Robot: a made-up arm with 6 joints. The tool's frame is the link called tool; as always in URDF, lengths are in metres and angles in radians.
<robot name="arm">
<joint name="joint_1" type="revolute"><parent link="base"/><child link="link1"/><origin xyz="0.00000 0.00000 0.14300" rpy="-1.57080 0.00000 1.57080"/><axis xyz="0 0 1"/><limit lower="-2.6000" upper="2.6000"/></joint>
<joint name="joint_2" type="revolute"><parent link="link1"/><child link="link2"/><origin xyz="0.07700 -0.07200 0.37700" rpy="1.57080 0.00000 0.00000"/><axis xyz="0 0 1"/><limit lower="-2.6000" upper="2.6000"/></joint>
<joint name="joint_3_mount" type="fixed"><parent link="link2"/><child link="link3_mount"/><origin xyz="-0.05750 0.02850 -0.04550"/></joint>
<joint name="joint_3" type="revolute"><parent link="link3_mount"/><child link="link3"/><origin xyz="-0.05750 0.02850 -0.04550" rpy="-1.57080 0.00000 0.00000"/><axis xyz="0 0 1"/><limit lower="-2.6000" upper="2.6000"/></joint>
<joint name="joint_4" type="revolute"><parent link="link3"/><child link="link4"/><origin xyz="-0.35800 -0.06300 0.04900" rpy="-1.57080 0.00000 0.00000"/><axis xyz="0 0 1"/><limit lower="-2.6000" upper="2.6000"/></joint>
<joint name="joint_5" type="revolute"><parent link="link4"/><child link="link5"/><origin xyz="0.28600 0.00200 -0.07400" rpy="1.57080 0.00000 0.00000"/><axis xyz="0 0 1"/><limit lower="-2.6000" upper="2.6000"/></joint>
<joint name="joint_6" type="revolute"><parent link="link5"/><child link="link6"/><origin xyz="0.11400 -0.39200 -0.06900" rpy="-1.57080 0.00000 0.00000"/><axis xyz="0 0 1"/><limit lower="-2.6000" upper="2.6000"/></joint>
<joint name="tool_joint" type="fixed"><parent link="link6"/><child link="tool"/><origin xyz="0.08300 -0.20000 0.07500" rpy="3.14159 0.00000 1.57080"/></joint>
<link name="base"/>
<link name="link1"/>
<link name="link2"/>
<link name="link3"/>
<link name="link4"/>
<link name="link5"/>
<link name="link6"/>
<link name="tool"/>
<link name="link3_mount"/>
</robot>
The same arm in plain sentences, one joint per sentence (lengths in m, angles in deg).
The arm has six revolute joints in a row. What follows holds with every joint at zero, and every direction is one of the base frame's. Joint 1 is mounted 0.1430 m along +z from the base frame's origin and rotates about -x, from -148.97 to 148.97 deg. Joint 2 is mounted 0.3770 m along -x and 0.0770 m along +y and 0.0720 m along +z from joint 1 and rotates about +z, from -148.97 to 148.97 deg. Joint 3 is mounted 0.0570 m along -x and 0.1150 m along -y and 0.0910 m along -z from joint 2 and rotates about -x, from -148.97 to 148.97 deg. Joint 4 is mounted 0.0490 m along -x and 0.3580 m along -y and 0.0630 m along +z from joint 3 and rotates about -z, from -148.97 to 148.97 deg. Joint 5 is mounted 0.0020 m along +x and 0.2860 m along +y and 0.0740 m along +z from joint 4 and rotates about -x, from -148.97 to 148.97 deg. Joint 6 is mounted 0.0690 m along +x and 0.1140 m along +y and 0.3920 m along +z from joint 5 and rotates about -z, from -148.97 to 148.97 deg. The tool frame, which is the frame that the pose is given for, is mounted 0.2000 m along -x and 0.0830 m along +y and 0.0750 m along -z from joint 6; its axes are the base frame's turned by roll 0.00, pitch 0.00 and yaw 0.00 deg (as in URDF: about the fixed x, then y, then z).
